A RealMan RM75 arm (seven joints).
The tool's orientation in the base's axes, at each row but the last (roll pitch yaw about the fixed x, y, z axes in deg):
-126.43 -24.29 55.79
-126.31 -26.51 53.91
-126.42 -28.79 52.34
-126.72 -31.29 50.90
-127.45 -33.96 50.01
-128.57 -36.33 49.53
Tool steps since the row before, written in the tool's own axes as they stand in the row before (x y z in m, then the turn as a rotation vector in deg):
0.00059 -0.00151 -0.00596 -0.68 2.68 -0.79
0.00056 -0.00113 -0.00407 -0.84 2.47 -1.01
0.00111 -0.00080 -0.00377 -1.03 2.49 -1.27
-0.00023 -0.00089 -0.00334 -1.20 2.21 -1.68
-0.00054 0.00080 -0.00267 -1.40 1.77 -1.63
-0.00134 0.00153 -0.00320 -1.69 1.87 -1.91
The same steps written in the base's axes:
0.00243 -0.00336 0.00458 1.88 -1.19 -1.82
0.00153 -0.00233 0.00322 1.76 -1.45 -1.62
0.00177 -0.00189 0.00306 1.80 -1.77 -1.59
0.00065 -0.00260 0.00220 1.67 -2.17 -1.28
0.00135 -0.00244 0.00052 1.22 -2.24 -1.13
0.00162 -0.00342 -0.00015 1.24 -2.64 -1.22

